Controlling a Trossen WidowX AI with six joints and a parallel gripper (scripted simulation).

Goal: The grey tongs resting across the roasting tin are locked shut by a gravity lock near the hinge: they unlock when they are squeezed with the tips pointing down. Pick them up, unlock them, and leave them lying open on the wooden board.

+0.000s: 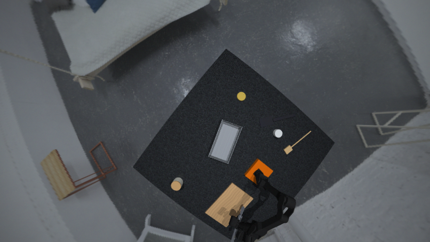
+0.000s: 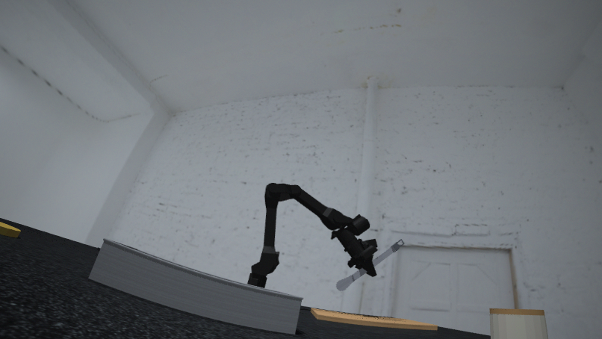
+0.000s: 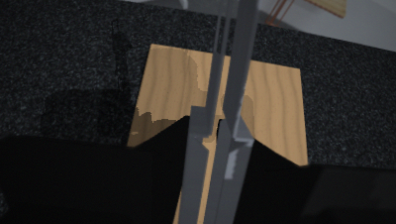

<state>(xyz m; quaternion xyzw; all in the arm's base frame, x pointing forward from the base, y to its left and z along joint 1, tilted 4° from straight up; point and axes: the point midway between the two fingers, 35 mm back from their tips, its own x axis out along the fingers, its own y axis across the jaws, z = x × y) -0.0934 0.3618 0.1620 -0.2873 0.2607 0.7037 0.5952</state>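
Right now my gripper tip is 50 mm short of the wooden board, 10 mm to the left of it and 150 mm above it. Round my gripper tip: pale block 500 mm ahead, 150 mm to the left, 130 mm below; then white cylinder 230 mm ahead, 730 mm to the right, 140 mm below; then grey roasting tin 490 mm ahead, 370 mm to the right, 130 mm below.
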